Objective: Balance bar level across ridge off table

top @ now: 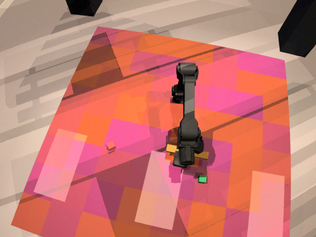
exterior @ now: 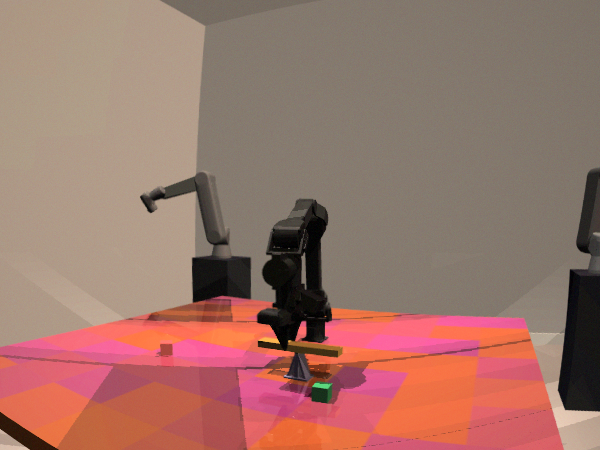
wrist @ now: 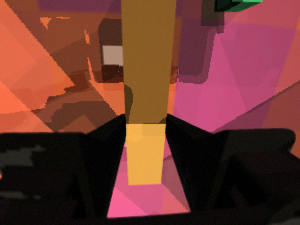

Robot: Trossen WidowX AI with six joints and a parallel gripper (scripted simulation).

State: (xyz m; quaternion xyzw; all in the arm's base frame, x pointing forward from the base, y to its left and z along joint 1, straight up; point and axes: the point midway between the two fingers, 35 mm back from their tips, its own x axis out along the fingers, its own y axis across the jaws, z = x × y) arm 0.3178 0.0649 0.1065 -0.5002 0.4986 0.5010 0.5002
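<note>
My gripper tip is 3 cm to the right of the yellow bar. The rest, counted from my gripper tip: green cube: 12 cm to the left, 10 cm ahead, 6 cm below; then small red cube: 34 cm to the right, 6 cm below, 3 cm ahead.
</note>
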